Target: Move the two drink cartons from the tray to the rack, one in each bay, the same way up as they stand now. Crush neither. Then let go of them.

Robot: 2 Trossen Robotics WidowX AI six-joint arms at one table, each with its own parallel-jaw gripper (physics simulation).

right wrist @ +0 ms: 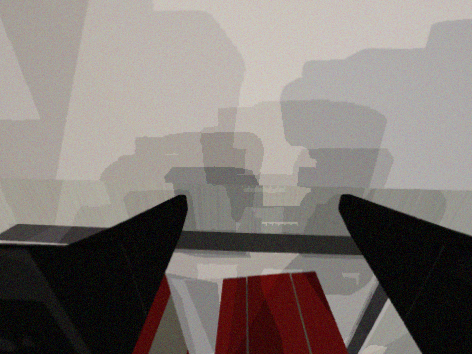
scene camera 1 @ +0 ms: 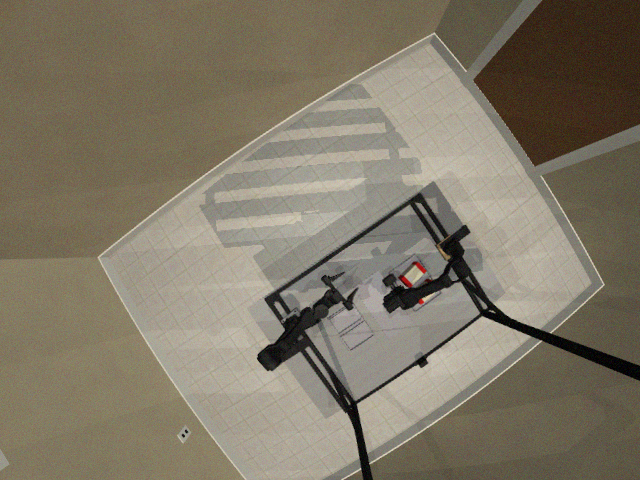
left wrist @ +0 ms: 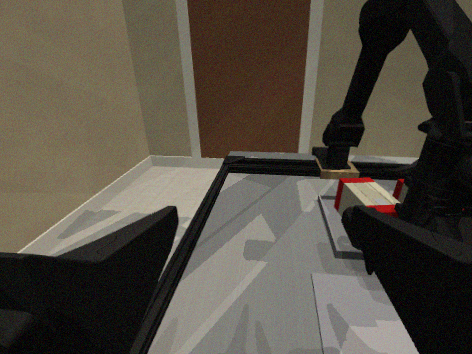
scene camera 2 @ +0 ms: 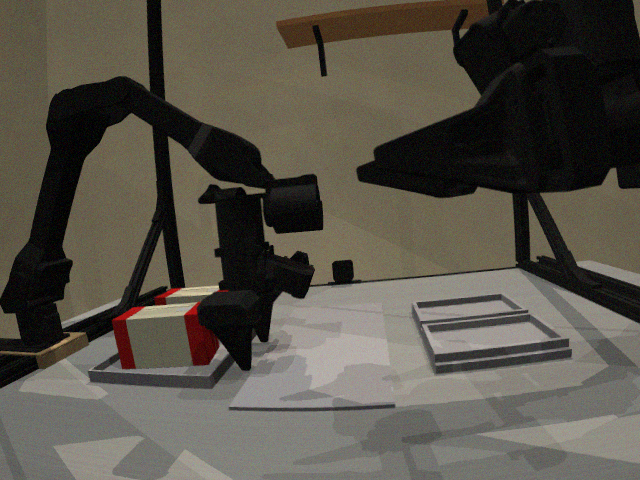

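Pixels of known places: left gripper, fingertip midpoint: (scene camera 1: 351,279) (left wrist: 264,214) (scene camera 2: 364,168); right gripper, fingertip midpoint: (right wrist: 262,201) (scene camera 1: 393,289) (scene camera 2: 256,354); left arm's base, link origin: (scene camera 1: 294,322); right arm's base, link origin: (scene camera 1: 448,247) (left wrist: 335,164) (scene camera 2: 43,341).
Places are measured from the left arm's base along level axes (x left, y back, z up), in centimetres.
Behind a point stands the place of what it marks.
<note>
Two cream cartons with red ends lie in the grey tray (scene camera 2: 155,379) @(x -13.8, y -60.4, z -3.4 cm) (left wrist: 350,254) @(x -15.2, y -53.0, z -3.4 cm) (right wrist: 265,242) @(x -21.4, y -52.3, z -3.6 cm): the nearer one (scene camera 1: 413,274) @(x -20.5, y -61.3, z 3.0 cm) (scene camera 2: 159,335) @(x -17.8, y -60.9, z 0.6 cm) (left wrist: 370,192) @(x -20.9, y -61.5, z 3.0 cm) (right wrist: 270,310) @(x -21.4, y -55.4, z -1.4 cm) and the farther one (scene camera 2: 191,295) @(x -28.9, y -60.3, z 3.0 cm) (right wrist: 170,327) @(x -28.7, y -59.0, z -2.5 cm), partly hidden. My right gripper (scene camera 2: 255,354) @(x -21.4, y -49.7, z -4.1 cm) (right wrist: 262,201) @(x -21.4, y -49.7, z -4.1 cm) is open and empty, pointing down by the cartons' rack-facing ends. In its wrist view one carton's red end shows between and below the fingertips; the left finger overlaps the other. My left gripper (scene camera 1: 350,281) @(x 0.2, y -36.1, z 16.4 cm) (left wrist: 264,214) @(x 0.2, y -36.1, z 16.4 cm) is open and empty, high above the table. The two-bay grey rack (scene camera 1: 351,328) @(x -22.2, y -19.6, z -3.4 cm) (scene camera 2: 501,351) @(x -11.7, y -21.3, z -2.9 cm) is empty.
A thin pale mat (scene camera 2: 310,361) @(x -17.9, y -42.3, z -4.0 cm) (left wrist: 345,300) @(x -11.7, y -45.5, z -4.0 cm) lies between tray and rack. A small black box (scene camera 2: 342,271) @(x -59.8, y -36.2, z -1.2 cm) stands at the table's back edge. Black frame rails border the table, with upright posts. A wooden shelf (scene camera 2: 382,21) is on the wall.
</note>
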